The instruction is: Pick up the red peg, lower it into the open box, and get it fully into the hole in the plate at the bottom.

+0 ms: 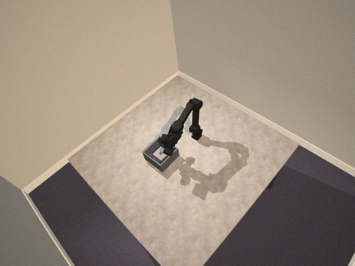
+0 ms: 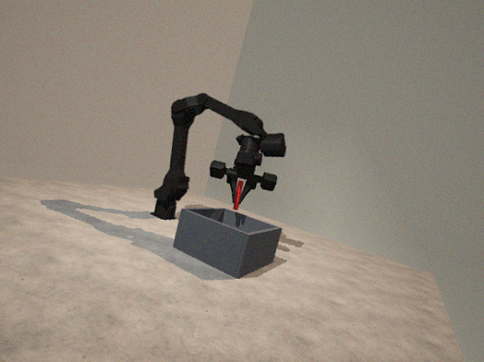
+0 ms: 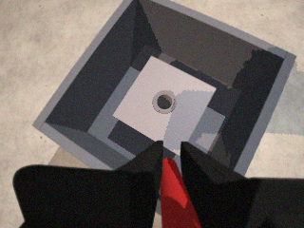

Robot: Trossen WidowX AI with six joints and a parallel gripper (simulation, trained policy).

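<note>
Right now the plate is 8 cm below my gripper tip, 4 cm to the right of it and 3 cm ahead of it. The rest, counted from my gripper tip: grey box (10 cm below, 4 cm to the right, 3 cm ahead); red peg (2 cm to the left, 2 cm above, 1 cm behind).
</note>
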